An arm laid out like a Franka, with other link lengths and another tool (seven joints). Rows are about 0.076 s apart.
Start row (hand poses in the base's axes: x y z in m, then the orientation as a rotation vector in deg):
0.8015 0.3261 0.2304 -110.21 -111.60 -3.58
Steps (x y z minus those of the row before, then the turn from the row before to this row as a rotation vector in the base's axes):
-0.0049 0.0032 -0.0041 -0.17 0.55 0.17
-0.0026 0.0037 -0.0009 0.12 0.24 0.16
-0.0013 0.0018 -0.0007 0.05 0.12 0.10
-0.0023 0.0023 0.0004 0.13 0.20 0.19
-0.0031 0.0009 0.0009 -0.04 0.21 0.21
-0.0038 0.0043 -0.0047 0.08 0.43 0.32
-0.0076 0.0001 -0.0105 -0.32 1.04 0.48
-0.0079 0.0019 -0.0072 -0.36 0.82 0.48
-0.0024 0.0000 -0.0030 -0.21 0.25 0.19
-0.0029 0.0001 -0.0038 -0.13 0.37 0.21
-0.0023 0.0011 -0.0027 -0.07 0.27 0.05
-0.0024 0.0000 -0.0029 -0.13 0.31 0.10
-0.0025 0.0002 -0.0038 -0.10 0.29 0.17
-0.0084 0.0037 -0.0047 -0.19 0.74 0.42
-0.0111 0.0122 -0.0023 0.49 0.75 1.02
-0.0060 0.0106 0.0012 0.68 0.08 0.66
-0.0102 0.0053 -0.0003 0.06 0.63 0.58
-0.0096 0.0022 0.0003 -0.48 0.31 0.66
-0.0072 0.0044 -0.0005 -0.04 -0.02 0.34
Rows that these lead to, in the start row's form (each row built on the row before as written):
0.7966 0.3293 0.2263 -109.97 -111.47 -2.83
0.7940 0.3330 0.2254 -109.66 -111.42 -2.67
0.7927 0.3348 0.2247 -109.49 -111.42 -2.57
0.7904 0.3371 0.2251 -109.15 -111.42 -2.45
0.7873 0.3380 0.2260 -108.90 -111.50 -2.15
0.7835 0.3423 0.2213 -108.39 -111.49 -1.72
0.7759 0.3424 0.2108 -107.77 -111.37 -0.28
0.7680 0.3443 0.2036 -107.25 -111.40 0.98
0.7656 0.3443 0.2006 -107.11 -111.48 1.48
0.7627 0.3444 0.1968 -106.86 -111.47 2.01
0.7604 0.3455 0.1941 -106.76 -111.36 2.34
0.7580 0.3455 0.1912 -106.63 -111.29 2.78
0.7555 0.3457 0.1874 -106.42 -111.29 3.20
0.7471 0.3494 0.1827 -105.86 -111.25 4.19
0.7360 0.3616 0.1804 -104.29 -111.54 4.71
0.7300 0.3722 0.1816 -103.19 -111.89 4.32
0.7198 0.3775 0.1813 -102.36 -111.96 5.01
0.7102 0.3797 0.1816 -101.91 -112.48 5.98
0.7030 0.3841 0.1811 -101.61 -112.81 6.12

